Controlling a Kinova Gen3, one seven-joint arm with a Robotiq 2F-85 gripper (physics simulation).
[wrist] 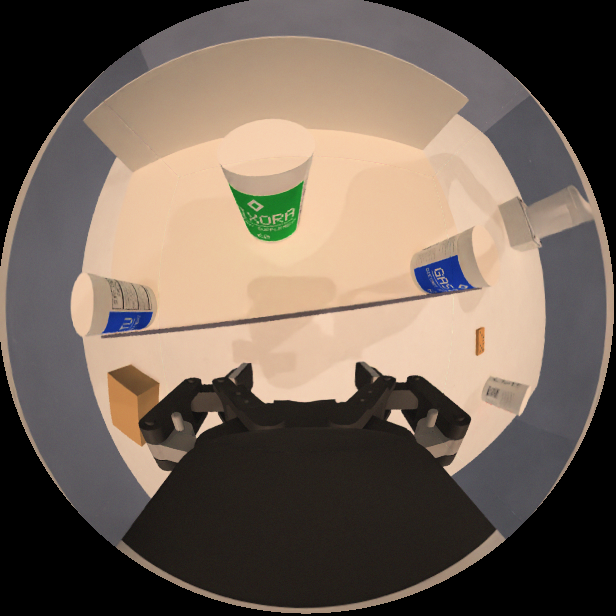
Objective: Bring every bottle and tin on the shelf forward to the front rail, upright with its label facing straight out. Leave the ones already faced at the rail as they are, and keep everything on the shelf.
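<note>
I look down onto the shelf through a fisheye wrist view. A white tin with a green label (267, 181) stands upright well behind the dark front rail (287, 316), label turned toward me. A white tin with a blue label (112, 304) stands at the rail's left end, its label turned partly aside. Another blue-labelled tin (451, 267) stands at the rail's right end. My gripper (304, 379) is open and empty, on the near side of the rail, in front of the green tin and apart from it.
A brown box (133, 402) sits at the near left. A small brown block (479, 340) and a white labelled item (505, 393) lie at the near right. A white bottle-like object (540, 221) is at the far right. The shelf's back wall (275, 86) is beyond.
</note>
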